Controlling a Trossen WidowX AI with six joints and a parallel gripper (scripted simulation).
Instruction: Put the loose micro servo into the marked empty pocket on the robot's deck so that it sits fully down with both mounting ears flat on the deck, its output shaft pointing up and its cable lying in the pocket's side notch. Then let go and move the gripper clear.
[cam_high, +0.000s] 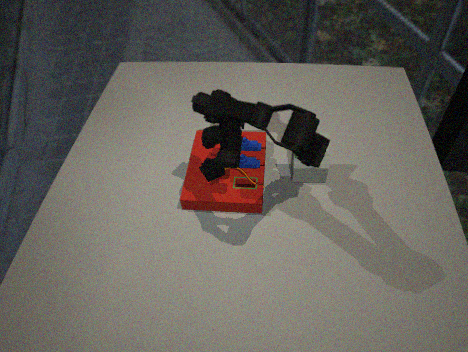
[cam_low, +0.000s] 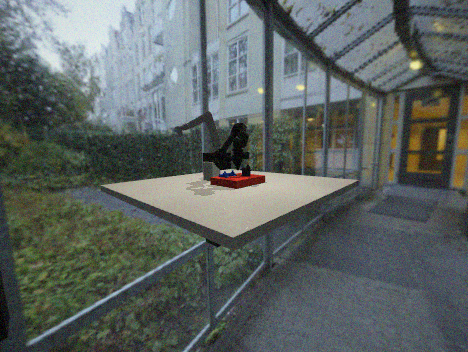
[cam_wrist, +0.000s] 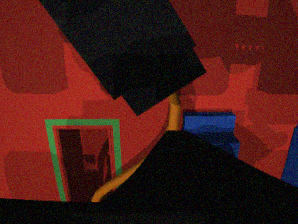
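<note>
The red deck lies 7 cm ahead of my gripper tip, 2 cm to the right of it and 6 cm below it.
</note>
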